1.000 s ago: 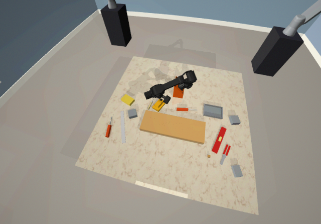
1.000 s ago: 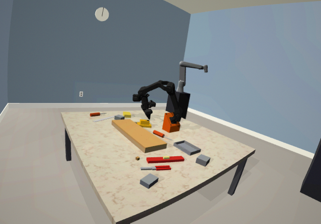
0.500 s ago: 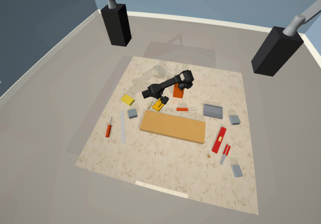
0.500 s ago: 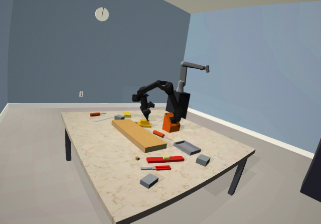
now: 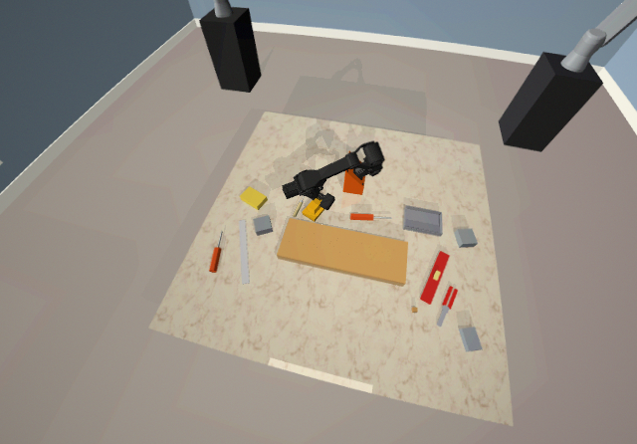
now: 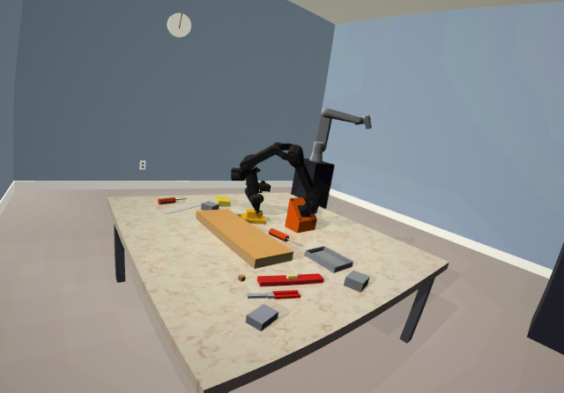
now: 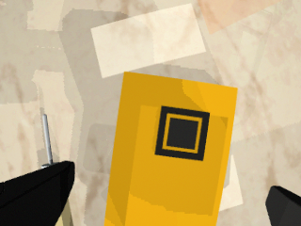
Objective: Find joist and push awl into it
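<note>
My gripper tip is now 2 cm above the yellow stud finder and 1 cm past it. From my gripper tip the other things lie so: square light: 2 cm behind, 1 cm to the left; then yellow block: 31 cm to the right, 5 cm below, 3 cm ahead; then awl: 8 cm to the right, 5 cm below.
</note>
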